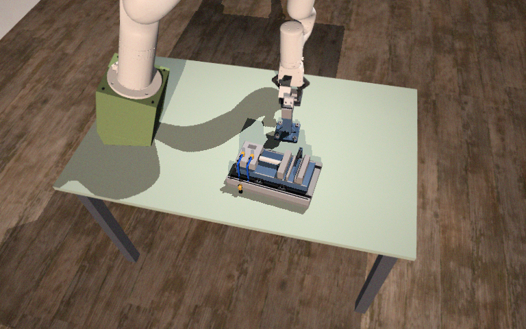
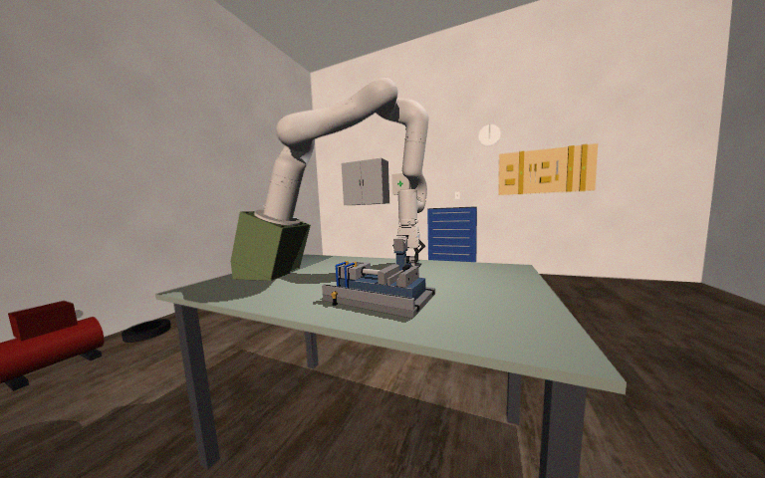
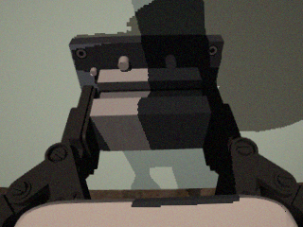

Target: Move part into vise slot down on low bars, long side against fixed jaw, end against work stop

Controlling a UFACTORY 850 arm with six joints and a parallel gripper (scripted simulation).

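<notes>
Now: hand 4 cm above the dark infeed plate and 1 cm to the right of it. The rest, counted from my hand: part 1 cm to the right, 1 cm below; then blue post 18 cm to the right, 2 cm above; then work stop 36 cm to the right, 6 cm ahead, 5 cm above.
</notes>
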